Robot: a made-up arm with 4 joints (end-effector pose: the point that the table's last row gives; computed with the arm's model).
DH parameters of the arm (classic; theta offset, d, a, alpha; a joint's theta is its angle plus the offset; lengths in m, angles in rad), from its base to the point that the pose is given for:
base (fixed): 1.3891 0 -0.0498 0
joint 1: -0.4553 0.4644 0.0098 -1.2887
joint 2: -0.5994 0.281 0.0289 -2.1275
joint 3: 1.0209 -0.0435 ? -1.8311
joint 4: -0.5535 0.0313 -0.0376 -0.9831
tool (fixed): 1.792 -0.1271 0 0
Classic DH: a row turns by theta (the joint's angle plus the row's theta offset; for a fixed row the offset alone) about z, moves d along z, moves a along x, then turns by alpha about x.
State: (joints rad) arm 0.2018 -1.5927 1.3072 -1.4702
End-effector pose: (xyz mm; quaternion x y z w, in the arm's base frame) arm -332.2 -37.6 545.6 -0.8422 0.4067 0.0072 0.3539
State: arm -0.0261 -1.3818 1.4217 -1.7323
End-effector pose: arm -322.2 16.8 542.4 -0.8170 0.4205 -0.0260 0.3937
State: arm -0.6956 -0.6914 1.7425 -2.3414
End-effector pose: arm -225.3 165.5 563.7 -0.6968 0.5634 -0.0750 0.4376
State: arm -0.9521 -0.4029 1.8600 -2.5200
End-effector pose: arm -162.6 208.3 582.7 -0.6211 0.6488 -0.0821 0.4319
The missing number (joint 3, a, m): 0.0734
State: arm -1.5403 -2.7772 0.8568 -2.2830
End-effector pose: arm 156.3 220.6 366.9 -0.0345 0.4639 -0.8666 0.1805
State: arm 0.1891 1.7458 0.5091 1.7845
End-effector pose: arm -90.2 81.4 473.2 -0.4162 0.0102 0.9063 0.0728
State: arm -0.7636 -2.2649 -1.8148 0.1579
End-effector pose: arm -42.9 189.8 583.9 -0.7299 -0.4369 0.2299 0.4727
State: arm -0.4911 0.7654 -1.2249 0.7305
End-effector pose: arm -55.9 230.8 454.4 0.0588 -0.0019 0.9568 0.2847
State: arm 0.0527 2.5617 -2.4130 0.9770
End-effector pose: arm -313.4 29.4 559.7 -0.8155 -0.3376 -0.2718 0.3836
